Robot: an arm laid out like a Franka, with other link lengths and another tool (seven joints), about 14 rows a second.
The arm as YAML. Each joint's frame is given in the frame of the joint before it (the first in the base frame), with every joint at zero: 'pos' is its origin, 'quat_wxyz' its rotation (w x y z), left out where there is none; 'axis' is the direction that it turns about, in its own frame. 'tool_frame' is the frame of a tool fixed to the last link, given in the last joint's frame.
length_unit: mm
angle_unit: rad
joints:
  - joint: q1
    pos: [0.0, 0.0, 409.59]
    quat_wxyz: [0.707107, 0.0, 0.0, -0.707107]
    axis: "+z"
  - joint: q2
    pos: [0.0, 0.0, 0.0]
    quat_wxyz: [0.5, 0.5, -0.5, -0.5]
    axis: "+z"
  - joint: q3
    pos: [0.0, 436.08, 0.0]
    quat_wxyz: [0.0, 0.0, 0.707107, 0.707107]
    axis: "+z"
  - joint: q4
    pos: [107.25, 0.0, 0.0]
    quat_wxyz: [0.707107, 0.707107, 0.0, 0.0]
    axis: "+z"
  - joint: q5
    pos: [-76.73, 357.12, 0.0]
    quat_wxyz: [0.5, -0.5, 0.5, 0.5]
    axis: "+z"
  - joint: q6
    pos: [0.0, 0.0, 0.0]
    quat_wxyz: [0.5, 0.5, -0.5, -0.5]
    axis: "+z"
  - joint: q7
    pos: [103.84, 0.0, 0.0]
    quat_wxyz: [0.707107, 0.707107, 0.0, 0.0]
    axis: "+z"
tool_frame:
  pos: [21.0, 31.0, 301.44]
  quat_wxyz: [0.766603, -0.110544, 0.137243, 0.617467]
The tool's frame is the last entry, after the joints.
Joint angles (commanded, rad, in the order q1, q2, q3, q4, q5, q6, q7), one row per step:
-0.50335, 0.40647, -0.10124, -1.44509, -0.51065, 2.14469, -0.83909
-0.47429, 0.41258, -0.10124, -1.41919, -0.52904, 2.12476, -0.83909
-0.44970, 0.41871, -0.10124, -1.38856, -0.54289, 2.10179, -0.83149
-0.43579, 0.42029, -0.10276, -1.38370, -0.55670, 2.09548, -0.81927
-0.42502, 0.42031, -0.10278, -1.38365, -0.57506, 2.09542, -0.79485
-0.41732, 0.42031, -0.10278, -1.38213, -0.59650, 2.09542, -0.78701
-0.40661, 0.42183, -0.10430, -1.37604, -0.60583, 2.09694, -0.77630
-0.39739, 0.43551, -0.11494, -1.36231, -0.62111, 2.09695, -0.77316
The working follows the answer.
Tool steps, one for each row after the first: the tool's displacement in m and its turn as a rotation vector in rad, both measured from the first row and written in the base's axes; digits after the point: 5 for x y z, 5 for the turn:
0.01553, 0.01393, 0.00832, -0.01897, 0.00924, 0.02475
0.02848, 0.02518, 0.01872, -0.03585, 0.00957, 0.03548
0.03353, 0.03106, 0.02096, -0.04731, 0.01202, 0.03801
0.03772, 0.03529, 0.02348, -0.06209, 0.00709, 0.03304
0.04079, 0.03731, 0.02699, -0.08062, 0.01160, 0.03953
0.04686, 0.04185, 0.03100, -0.09167, 0.00470, 0.04333
0.05067, 0.03804, 0.03018, -0.10970, 0.01265, 0.04477

Tool pose at each row, in the base's axes (x y z in m, rotation vector in rad; rounded; the steps above come from the unrounded poses):
0.66645, -0.55669, 0.52384, 2.17490, -0.94697, 0.73621
0.68198, -0.54277, 0.53216, 2.17528, -0.90636, 0.74335
0.69493, -0.53151, 0.54256, 2.16711, -0.88584, 0.75333
0.69999, -0.52563, 0.54480, 2.15902, -0.87571, 0.75528
0.70418, -0.52141, 0.54731, 2.14226, -0.87512, 0.76316
0.70725, -0.51938, 0.55083, 2.13065, -0.85606, 0.76667
0.71332, -0.51484, 0.55483, 2.12198, -0.84952, 0.77959
0.71712, -0.51866, 0.55402, 2.10836, -0.83428, 0.77655

